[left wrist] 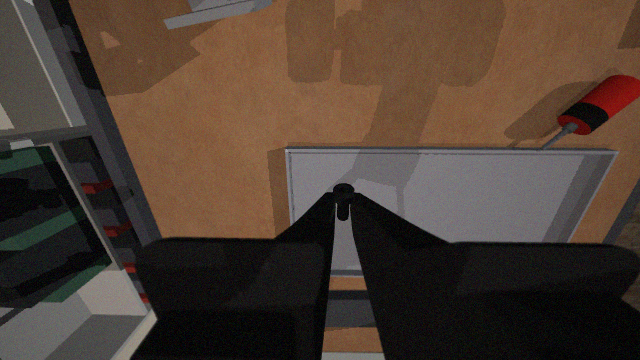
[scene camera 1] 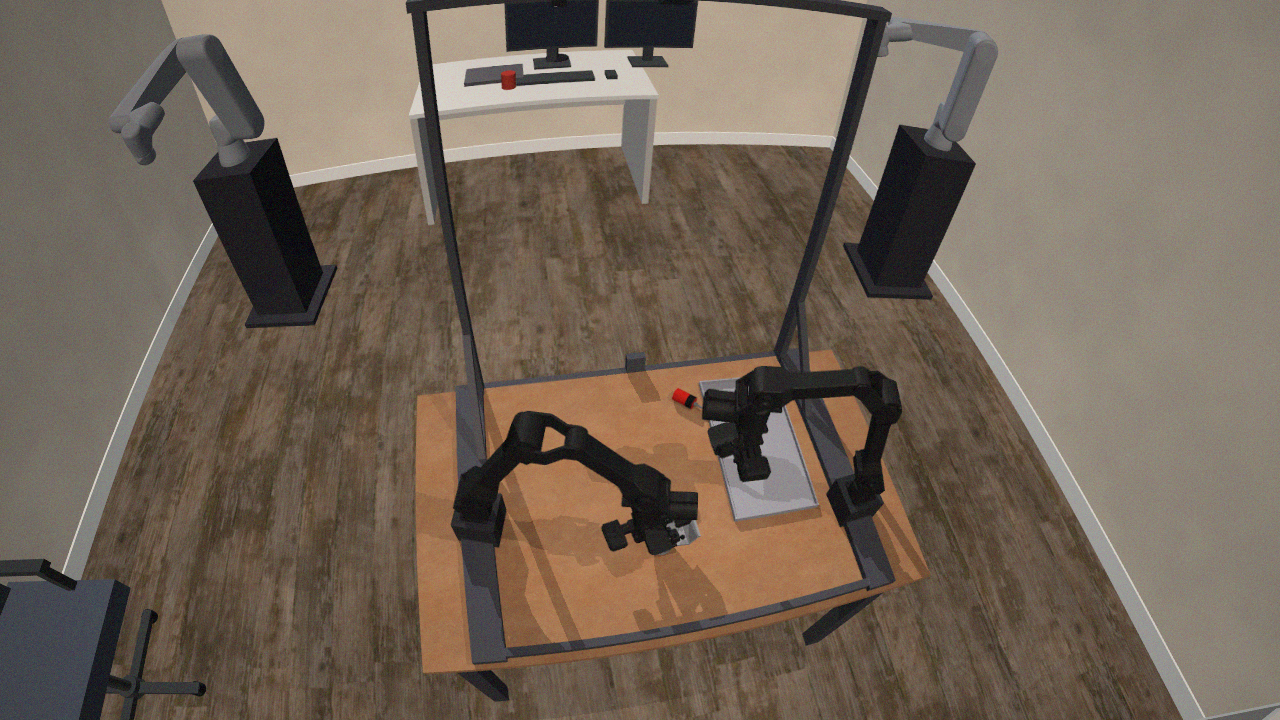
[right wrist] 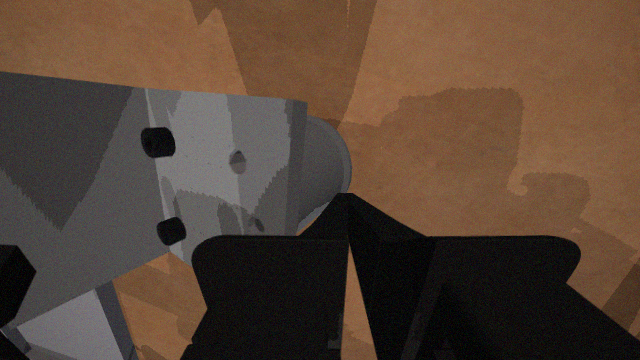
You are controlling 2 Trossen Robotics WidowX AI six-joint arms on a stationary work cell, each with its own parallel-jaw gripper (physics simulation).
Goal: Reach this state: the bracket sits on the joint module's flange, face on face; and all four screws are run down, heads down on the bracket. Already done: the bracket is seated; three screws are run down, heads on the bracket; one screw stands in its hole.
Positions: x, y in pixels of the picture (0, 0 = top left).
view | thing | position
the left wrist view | left gripper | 341, 200
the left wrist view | grey tray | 474, 197
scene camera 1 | left gripper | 738, 461
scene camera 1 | right gripper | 647, 538
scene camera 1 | grey tray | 787, 486
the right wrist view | right gripper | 344, 200
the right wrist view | grey bracket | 88, 199
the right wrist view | black screw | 157, 142
